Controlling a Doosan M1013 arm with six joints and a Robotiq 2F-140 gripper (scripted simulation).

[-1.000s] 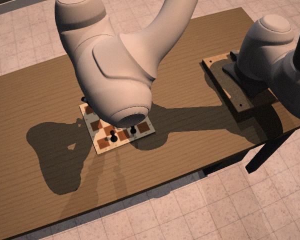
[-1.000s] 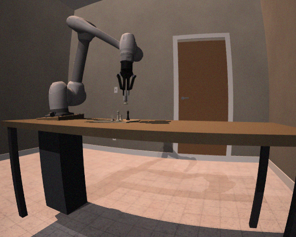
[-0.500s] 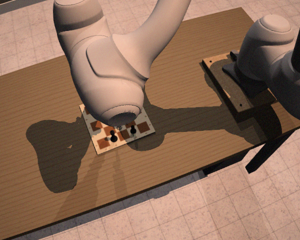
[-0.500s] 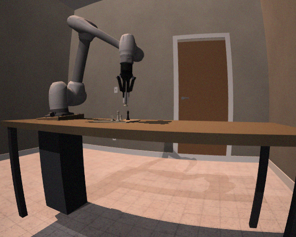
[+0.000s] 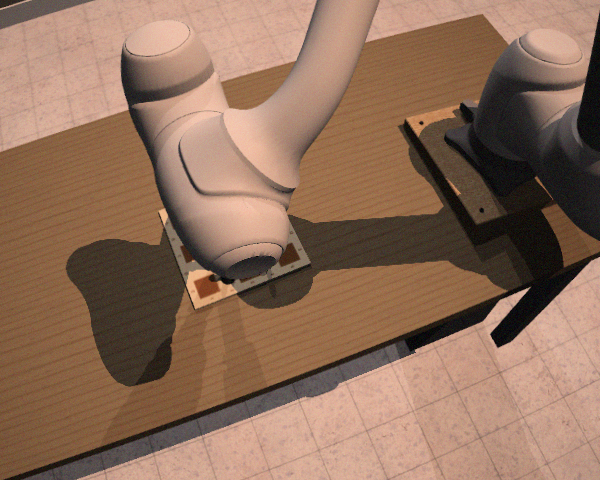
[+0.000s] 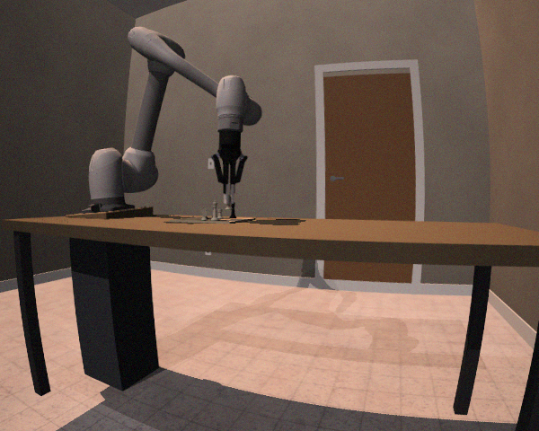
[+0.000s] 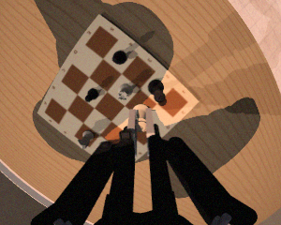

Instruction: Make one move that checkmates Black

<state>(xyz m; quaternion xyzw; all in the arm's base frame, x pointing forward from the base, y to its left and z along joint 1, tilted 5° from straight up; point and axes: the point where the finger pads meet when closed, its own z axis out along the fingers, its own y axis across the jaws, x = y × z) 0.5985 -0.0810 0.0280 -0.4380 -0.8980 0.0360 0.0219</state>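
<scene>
The chessboard lies 9 cm below my hand, 4 cm behind it and 3 cm to the right of it. Also, from my hand: light-coloured chess piece: 3 cm below.
</scene>
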